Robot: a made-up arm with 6 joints.
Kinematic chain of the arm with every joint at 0, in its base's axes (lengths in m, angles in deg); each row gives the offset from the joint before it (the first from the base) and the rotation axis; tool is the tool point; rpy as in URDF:
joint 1: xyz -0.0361 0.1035 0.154 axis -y
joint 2: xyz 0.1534 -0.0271 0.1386 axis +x
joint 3: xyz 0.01 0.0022 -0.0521 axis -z
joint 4: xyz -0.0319 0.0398 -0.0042 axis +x
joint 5: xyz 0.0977 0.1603 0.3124 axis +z
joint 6: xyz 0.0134 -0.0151 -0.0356 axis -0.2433 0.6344 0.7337
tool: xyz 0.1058 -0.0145 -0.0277 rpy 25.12 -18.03 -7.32
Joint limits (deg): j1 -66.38..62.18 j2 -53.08..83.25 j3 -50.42..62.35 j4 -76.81..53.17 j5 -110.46..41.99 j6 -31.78..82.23
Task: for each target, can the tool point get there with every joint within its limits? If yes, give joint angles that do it. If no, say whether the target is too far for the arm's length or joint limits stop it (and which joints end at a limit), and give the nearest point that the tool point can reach.
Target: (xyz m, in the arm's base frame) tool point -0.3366 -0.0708 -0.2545
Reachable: no: joint limits stop it (at a limit: joint 1, joint 2, joint 4, joint 5) | nearest point -0.1793 0.0867 -0.1733 | short by 0.237 m
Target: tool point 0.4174 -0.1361 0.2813
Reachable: yes | joints -21.32 67.10 14.55 20.46 25.93 -17.66
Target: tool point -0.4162 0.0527 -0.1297
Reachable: no: joint limits stop it (at a limit: joint 1, joint 2, joint 4, joint 5) | nearest point -0.2484 0.1185 -0.0698 | short by 0.190 m
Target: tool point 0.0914 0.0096 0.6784
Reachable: yes | joints 43.01 51.26 43.29 -1.67 25.77 32.08
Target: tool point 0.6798 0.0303 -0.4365
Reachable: no: too far | nearest point 0.4560 0.0774 -0.2272 | short by 0.310 m
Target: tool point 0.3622 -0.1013 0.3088
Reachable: yes | joints -22.62 36.17 49.21 39.94 26.47 47.16
